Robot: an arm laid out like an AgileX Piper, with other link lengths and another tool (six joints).
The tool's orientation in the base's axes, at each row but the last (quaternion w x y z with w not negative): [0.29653, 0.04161, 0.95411, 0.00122]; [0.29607, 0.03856, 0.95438, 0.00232]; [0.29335, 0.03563, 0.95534, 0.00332]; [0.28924, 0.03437, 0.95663, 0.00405]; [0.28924, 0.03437, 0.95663, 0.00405]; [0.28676, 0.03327, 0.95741, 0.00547]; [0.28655, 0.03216, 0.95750, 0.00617]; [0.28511, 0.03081, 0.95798, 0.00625]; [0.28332, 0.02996, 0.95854, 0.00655]
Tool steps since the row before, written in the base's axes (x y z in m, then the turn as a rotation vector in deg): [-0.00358, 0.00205, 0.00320, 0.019, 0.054, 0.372]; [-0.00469, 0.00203, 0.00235, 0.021, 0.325, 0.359]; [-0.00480, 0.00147, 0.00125, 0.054, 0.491, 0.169]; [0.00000, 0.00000, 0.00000, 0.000, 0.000, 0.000]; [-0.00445, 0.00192, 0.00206, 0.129, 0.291, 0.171]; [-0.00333, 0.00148, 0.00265, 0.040, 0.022, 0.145]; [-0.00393, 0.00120, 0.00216, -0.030, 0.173, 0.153]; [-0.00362, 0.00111, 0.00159, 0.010, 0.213, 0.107]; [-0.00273, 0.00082, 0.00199, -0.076, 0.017, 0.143]
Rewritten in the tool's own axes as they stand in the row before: [0.00129, 0.00185, -0.00471, -0.222, 0.065, -0.297]; [0.00268, 0.00175, -0.00463, -0.196, 0.335, -0.290]; [0.00336, 0.00118, -0.00375, -0.105, 0.498, -0.117]; [0.00000, 0.00000, 0.00000, 0.000, 0.000, 0.000]; [0.00269, 0.00169, -0.00420, -0.182, 0.303, -0.074]; [0.00142, 0.00135, -0.00406, -0.111, 0.029, -0.099]; [0.00217, 0.00103, -0.00397, -0.048, 0.176, -0.145]; [0.00223, 0.00095, -0.00332, -0.053, 0.216, -0.085]; [0.00126, 0.00073, -0.00316, -0.013, 0.017, -0.161]
